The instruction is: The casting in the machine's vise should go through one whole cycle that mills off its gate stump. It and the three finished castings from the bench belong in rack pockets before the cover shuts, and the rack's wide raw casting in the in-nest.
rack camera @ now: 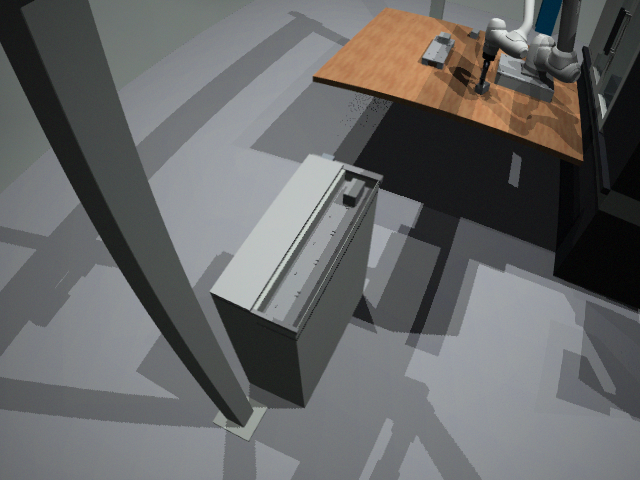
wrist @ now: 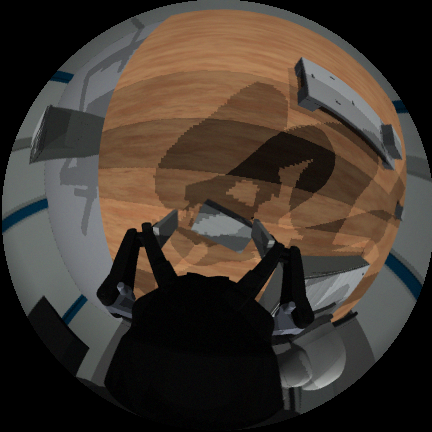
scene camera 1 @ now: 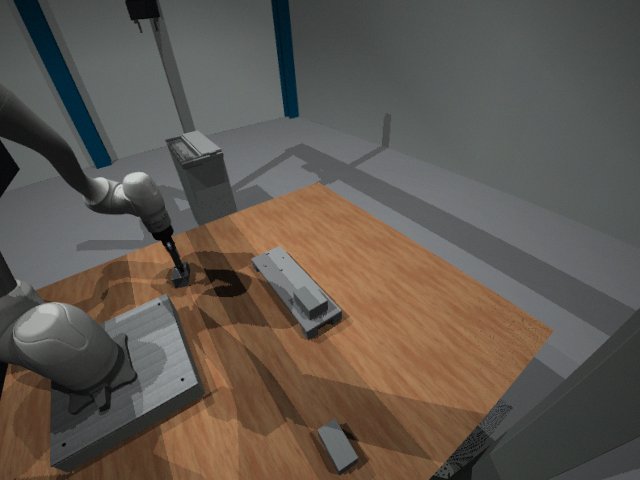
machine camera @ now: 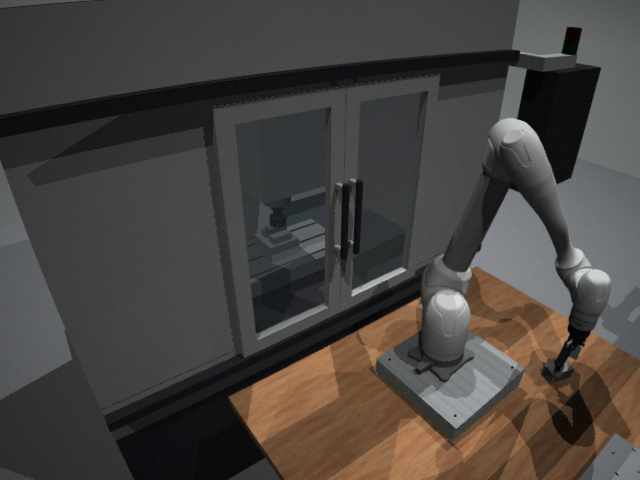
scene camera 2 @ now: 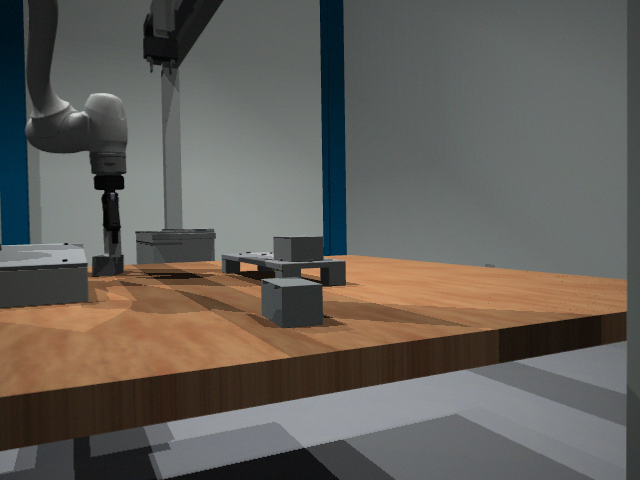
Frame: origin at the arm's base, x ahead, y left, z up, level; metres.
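Seen in the pictures: gripper, fingertip midpoint: [rack camera: 480, 84] [wrist: 214, 222] [machine camera: 564, 366] [scene camera 2: 112, 255]; arm's base at its link origin: [rack camera: 533, 73] [scene camera 1: 101, 371] [machine camera: 440, 355].
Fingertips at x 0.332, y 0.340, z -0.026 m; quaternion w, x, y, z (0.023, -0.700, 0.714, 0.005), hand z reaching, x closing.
Pixels of each thing's top centre, then the offset from my fingertips to it. "*": a spot on its surface instead. Level surfaces: height alone.
- grey casting at its top centre: [wrist: 222, 230] [scene camera 2: 108, 255] [machine camera: 559, 366] [scene camera 1: 179, 270] [rack camera: 483, 83] dx -0.013, dy -0.015, dz +0.001 m
- second casting at its top centre: [scene camera 2: 297, 236] [scene camera 1: 310, 296] [rack camera: 444, 34] dx +0.309, dy -0.509, dz +0.049 m
- third casting at its top centre: [scene camera 2: 290, 281] [scene camera 1: 337, 443] [rack camera: 475, 30] dx +0.113, dy -0.883, dz -0.001 m
- block at its top centre: [rack camera: 354, 187] dx +0.388, dy +1.203, dz +0.055 m
- bench at its surface level: dz -0.051 m
- gantry head at a spot on its surface: [scene camera 2: 160, 47] [scene camera 1: 142, 9] * dx +0.378, dy +1.154, dz +0.973 m
My gripper [scene camera 1: 180, 268] [scene camera 2: 112, 252] [rack camera: 483, 78] [wrist: 214, 222] is open, its fingers low on either side of a grey casting [scene camera 1: 179, 280] [scene camera 2: 106, 266] [machine camera: 554, 374] [rack camera: 481, 89] [wrist: 222, 227] on the bench. In the wrist view the right finger is close to the casting; contact is unclear. A second casting [scene camera 1: 310, 301] [scene camera 2: 298, 249] [rack camera: 443, 37] sits on one end of the low stand [scene camera 1: 281, 268]. A third casting [scene camera 1: 337, 446] [scene camera 2: 292, 303] lies near the bench's edge. The rack [rack camera: 336, 289] is uncovered along one side and holds a block [rack camera: 353, 192] at its far end. Behind glass, the vise [machine camera: 279, 242] is under the spindle; its casting is indistinct.
The machine doors [machine camera: 338, 124] are shut. The arm's base plate [scene camera 1: 180, 356] [machine camera: 454, 403] stands on the bench [scene camera 1: 413, 289] beside the gripped area. A grey post [rack camera: 129, 196] rises beside the rack. A gantry head [scene camera 1: 143, 9] [scene camera 2: 160, 47] hangs high behind.
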